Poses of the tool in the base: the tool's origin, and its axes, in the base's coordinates. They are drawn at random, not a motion.
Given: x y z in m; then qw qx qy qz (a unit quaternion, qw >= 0).
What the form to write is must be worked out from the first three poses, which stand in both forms.
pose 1, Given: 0.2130 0.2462 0.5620 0.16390 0.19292 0.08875 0.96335
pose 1, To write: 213.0 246.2 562.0 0.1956 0.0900 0.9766 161.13
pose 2, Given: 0.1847 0.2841 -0.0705 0.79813 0.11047 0.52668 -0.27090
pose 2, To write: 184.7 284.1 -70.5 0.1834 0.8742 -0.4496 74.10
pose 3, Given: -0.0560 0.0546 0.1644 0.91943 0.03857 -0.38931 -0.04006
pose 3, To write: -56.0 54.6 164.4 0.0981 -0.9900 -0.1019 46.32
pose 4, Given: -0.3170 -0.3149 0.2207 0.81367 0.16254 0.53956 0.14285
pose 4, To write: -317.0 -314.9 220.7 0.2796 0.9281 0.2457 71.09
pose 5, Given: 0.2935 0.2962 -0.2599 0.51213 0.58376 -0.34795 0.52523
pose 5, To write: 293.5 296.2 -259.9 0.6797 -0.4051 0.6115 118.39
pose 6, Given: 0.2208 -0.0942 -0.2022 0.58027 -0.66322 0.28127 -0.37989
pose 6, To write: 220.8 -94.2 -202.2 -0.8143 0.3454 -0.4665 109.06
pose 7, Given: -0.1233 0.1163 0.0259 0.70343 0.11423 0.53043 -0.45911
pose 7, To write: -123.3 116.3 25.9 0.1607 0.7463 -0.6459 90.59
